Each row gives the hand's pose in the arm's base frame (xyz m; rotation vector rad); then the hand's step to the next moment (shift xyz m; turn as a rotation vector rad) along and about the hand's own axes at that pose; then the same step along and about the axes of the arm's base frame.
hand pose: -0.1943 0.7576 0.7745 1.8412 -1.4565 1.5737
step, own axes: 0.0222 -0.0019 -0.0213 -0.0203 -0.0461 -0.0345
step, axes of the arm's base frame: -0.0128 0.0063 0.0273 0.0217 0.0560 0.0108
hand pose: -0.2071 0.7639 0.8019 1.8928 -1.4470 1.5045
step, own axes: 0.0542 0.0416 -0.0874 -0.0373 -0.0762 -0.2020
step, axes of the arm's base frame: -0.0855 0.0201 0.0677 -0.0414 0.2029 0.0716
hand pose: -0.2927 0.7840 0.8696 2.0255 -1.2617 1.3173
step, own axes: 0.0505 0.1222 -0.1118 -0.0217 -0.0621 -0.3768
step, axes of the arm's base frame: -0.1531 -0.0036 0.0808 -0.1387 0.3159 0.1652
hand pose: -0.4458 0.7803 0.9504 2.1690 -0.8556 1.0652
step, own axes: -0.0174 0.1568 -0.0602 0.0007 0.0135 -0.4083
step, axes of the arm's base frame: -0.1532 -0.0510 0.0494 -0.1990 0.2841 0.2158
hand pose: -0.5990 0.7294 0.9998 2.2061 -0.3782 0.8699
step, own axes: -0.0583 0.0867 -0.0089 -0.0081 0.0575 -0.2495
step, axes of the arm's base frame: -0.0897 -0.0535 0.0097 -0.1522 0.1394 0.1517
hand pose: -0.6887 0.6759 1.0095 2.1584 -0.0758 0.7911
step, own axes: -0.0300 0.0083 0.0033 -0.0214 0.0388 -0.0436
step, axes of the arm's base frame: -0.0249 -0.0140 -0.0128 -0.0515 0.0012 0.0348
